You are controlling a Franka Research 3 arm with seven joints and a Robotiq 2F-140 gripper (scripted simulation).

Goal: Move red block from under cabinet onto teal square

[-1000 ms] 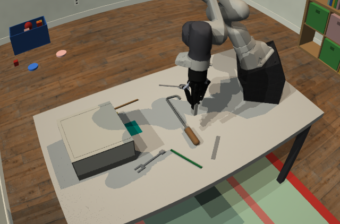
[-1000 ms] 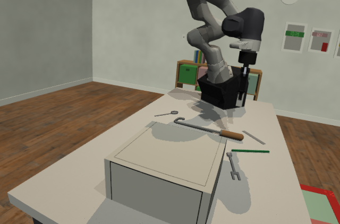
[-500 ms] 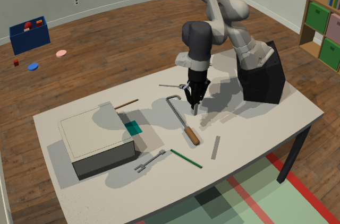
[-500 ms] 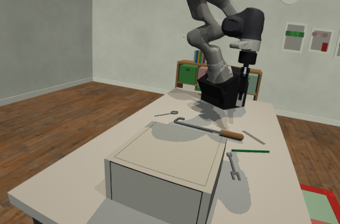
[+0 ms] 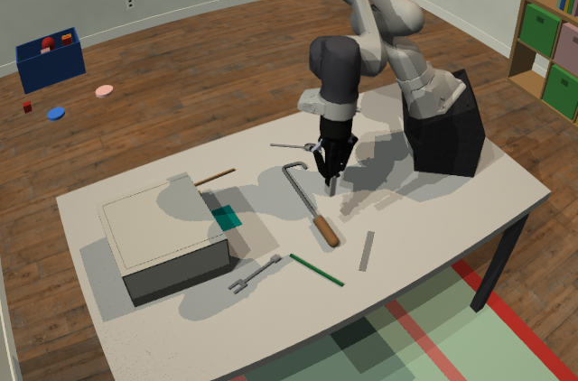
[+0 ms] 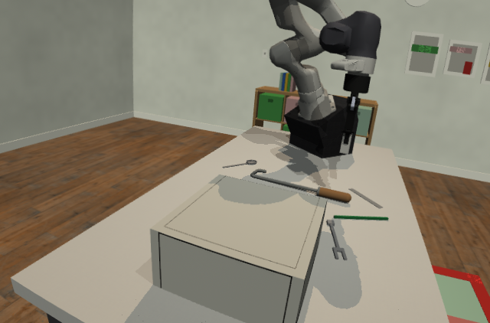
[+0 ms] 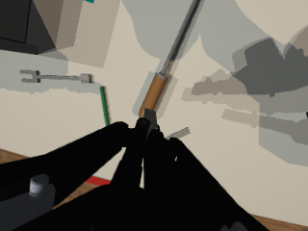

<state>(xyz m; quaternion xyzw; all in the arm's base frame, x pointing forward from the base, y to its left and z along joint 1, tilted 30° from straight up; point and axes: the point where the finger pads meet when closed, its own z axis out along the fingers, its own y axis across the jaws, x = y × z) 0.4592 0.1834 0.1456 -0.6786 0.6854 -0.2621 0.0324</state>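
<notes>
Right now the grey strip is 6 cm behind my hand, 11 cm to the left of it and 20 cm below it. From my hand the other things lie so: tool with grey shaft (6 cm behind, 13 cm to the right, 19 cm below); grey forked tool (23 cm ahead, 20 cm below); green stick (9 cm ahead, 8 cm to the left, 20 cm below).
</notes>
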